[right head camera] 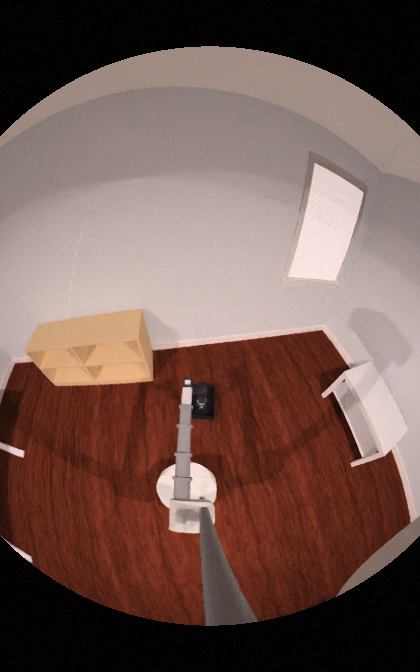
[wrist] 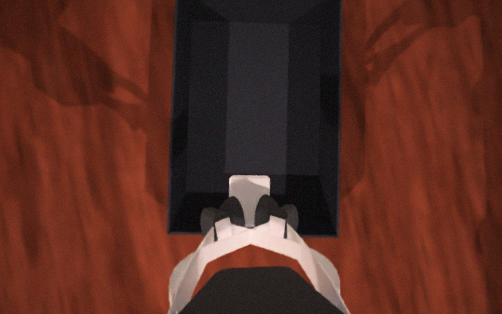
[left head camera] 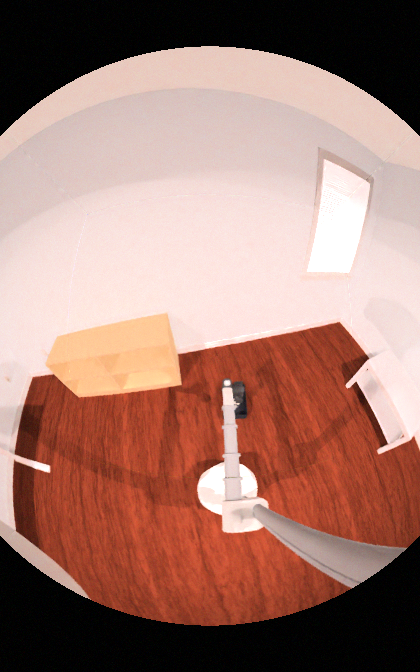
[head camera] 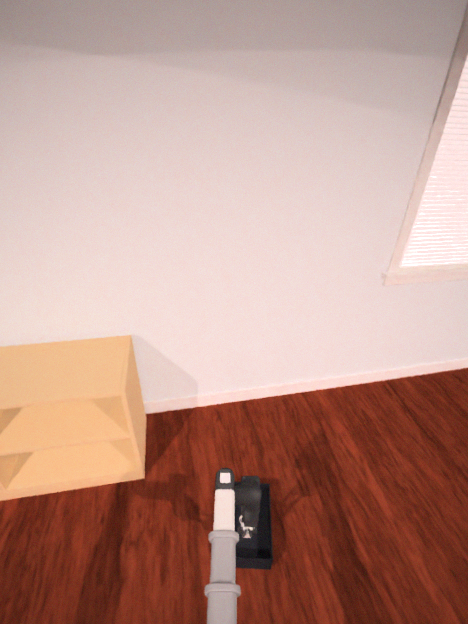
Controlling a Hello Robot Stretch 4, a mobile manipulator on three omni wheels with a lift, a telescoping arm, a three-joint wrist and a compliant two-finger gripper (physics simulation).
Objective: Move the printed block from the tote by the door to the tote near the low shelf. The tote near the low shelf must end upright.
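Frame: origin at the robot's base, x back, y left, z down, level; millimetres.
Where they show: gripper, fingertip midpoint: [wrist: 249,214] [head camera: 246,533].
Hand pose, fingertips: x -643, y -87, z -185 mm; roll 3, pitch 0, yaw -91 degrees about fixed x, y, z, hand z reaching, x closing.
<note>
Things, the pixels of their top centre, and the offset from my fingertips.
- printed block at its top centre: [wrist: 249,201] dz -9, dx -11, dy +0 mm
- black tote at its top centre: [wrist: 256,107] [head camera: 247,517] dz +112, dx -108, dy -12 mm
The printed block [wrist: 249,186] is a small pale grey block with a rounded-corner end. My gripper [wrist: 249,214] [head camera: 245,526] [right head camera: 201,403] is shut on it, with the dark fingertips on both of its sides. The black tote [wrist: 257,100] [head camera: 254,562] [right head camera: 210,407] near the low shelf stands upright on the floor. In the wrist view the block and fingertips are over the tote's near end, inside its rim outline. Their height above its bottom is hard to tell. The arm and gripper hide part of the tote in the head views. The tote by the door does not show.
The low tan shelf [head camera: 135,413] [left head camera: 172,350] [right head camera: 146,350] stands against the wall, left of the tote. A white table-like piece [left head camera: 395,395] [right head camera: 377,410] stands at the right wall. My extended arm [head camera: 222,559] [left head camera: 230,440] [right head camera: 184,440] reaches along the tote's left side.
</note>
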